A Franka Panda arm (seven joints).
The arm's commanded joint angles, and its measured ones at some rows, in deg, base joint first. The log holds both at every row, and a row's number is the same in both.
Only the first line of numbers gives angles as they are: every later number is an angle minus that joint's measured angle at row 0.
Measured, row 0: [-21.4, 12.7, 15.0, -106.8, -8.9, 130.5, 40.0]
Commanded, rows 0 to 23: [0.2, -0.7, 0.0, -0.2, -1.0, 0.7, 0.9]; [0.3, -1.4, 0.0, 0.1, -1.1, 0.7, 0.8]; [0.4, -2.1, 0.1, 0.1, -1.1, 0.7, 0.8]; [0.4, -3.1, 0.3, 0.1, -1.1, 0.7, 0.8]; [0.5, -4.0, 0.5, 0.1, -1.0, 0.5, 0.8]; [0.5, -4.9, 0.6, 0.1, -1.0, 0.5, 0.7]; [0.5, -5.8, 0.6, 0.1, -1.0, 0.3, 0.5]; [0.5, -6.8, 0.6, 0.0, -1.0, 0.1, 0.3]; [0.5, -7.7, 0.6, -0.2, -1.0, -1.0, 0.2]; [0.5, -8.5, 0.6, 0.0, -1.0, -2.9, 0.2]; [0.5, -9.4, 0.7, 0.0, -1.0, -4.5, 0.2]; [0.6, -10.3, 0.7, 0.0, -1.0, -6.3, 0.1]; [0.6, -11.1, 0.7, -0.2, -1.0, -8.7, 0.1]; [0.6, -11.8, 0.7, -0.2, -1.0, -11.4, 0.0]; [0.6, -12.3, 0.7, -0.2, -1.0, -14.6, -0.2]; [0.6, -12.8, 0.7, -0.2, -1.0, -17.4, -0.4]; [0.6, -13.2, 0.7, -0.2, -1.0, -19.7, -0.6]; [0.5, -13.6, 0.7, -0.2, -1.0, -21.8, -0.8]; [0.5, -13.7, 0.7, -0.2, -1.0, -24.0, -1.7]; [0.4, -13.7, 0.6, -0.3, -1.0, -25.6, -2.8]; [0.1, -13.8, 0.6, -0.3, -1.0, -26.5, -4.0]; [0.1, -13.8, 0.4, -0.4, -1.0, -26.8, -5.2]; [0.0, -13.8, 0.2, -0.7, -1.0, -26.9, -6.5]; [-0.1, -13.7, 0.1, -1.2, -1.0, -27.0, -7.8]
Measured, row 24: [0.5, -12.8, 0.3, 0.4, -0.1, -26.0, -4.1]
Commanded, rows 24 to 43: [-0.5, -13.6, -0.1, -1.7, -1.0, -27.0, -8.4]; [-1.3, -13.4, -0.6, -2.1, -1.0, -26.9, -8.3]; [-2.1, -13.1, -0.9, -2.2, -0.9, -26.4, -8.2]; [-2.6, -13.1, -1.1, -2.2, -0.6, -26.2, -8.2]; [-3.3, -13.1, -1.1, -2.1, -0.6, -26.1, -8.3]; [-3.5, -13.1, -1.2, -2.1, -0.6, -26.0, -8.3]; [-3.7, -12.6, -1.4, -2.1, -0.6, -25.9, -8.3]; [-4.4, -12.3, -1.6, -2.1, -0.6, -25.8, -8.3]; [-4.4, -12.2, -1.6, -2.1, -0.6, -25.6, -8.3]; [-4.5, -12.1, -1.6, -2.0, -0.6, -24.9, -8.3]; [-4.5, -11.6, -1.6, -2.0, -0.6, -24.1, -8.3]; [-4.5, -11.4, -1.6, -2.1, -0.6, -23.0, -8.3]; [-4.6, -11.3, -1.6, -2.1, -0.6, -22.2, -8.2]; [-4.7, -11.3, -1.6, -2.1, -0.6, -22.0, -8.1]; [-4.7, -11.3, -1.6, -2.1, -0.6, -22.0, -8.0]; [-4.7, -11.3, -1.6, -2.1, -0.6, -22.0, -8.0]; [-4.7, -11.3, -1.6, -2.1, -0.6, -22.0, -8.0]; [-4.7, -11.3, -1.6, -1.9, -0.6, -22.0, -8.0]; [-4.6, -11.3, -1.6, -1.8, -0.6, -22.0, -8.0]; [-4.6, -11.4, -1.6, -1.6, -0.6, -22.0, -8.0]
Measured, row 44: [-4.3, -11.0, -1.9, -1.9, -0.1, -22.7, -7.7]
